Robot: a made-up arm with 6 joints.
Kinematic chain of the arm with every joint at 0, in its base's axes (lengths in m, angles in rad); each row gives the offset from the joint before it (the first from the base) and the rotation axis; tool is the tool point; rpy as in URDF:
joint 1: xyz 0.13 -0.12 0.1 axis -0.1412 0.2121 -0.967
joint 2: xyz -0.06 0 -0.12 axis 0.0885 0.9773 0.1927
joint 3: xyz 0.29 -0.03 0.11 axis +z
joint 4: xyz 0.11 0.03 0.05 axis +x
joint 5: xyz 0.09 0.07 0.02 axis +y
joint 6: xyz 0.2 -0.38 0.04 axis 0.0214 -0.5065 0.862
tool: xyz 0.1 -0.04 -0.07 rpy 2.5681 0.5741 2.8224
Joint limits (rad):
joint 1: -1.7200..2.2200
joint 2: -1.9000..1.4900
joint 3: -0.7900..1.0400
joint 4: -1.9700..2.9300
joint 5: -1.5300..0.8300
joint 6: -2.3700..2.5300
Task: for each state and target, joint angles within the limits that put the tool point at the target. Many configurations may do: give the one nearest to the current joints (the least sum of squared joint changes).
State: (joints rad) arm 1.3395 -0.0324 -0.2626 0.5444 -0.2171 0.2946
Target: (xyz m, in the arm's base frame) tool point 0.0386 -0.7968 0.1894
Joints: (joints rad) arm 0.7422 -0.0668 -0.6532 0.7010 -0.6519 0.5188
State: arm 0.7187 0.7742 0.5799 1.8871 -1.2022 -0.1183
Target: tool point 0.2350 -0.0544 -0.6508
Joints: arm 0.6906 0.8166 0.6705 2.0292 -1.2616 -0.1478
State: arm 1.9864 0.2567 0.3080 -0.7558 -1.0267 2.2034
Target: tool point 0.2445 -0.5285 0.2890
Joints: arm 1.9545 0.0970 0.5716 -0.9860 -1.4312 2.2849
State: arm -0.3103 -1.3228 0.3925 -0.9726 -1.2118 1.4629
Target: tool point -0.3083 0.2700 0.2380
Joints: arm -0.0187 -1.7020 0.7393 -1.2854 -1.3696 1.4463
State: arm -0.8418 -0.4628 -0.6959 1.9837 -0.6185 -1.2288
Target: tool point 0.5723 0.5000 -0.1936
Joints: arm -0.9801 0.2614 -0.6463 2.3752 -0.3815 -0.8671
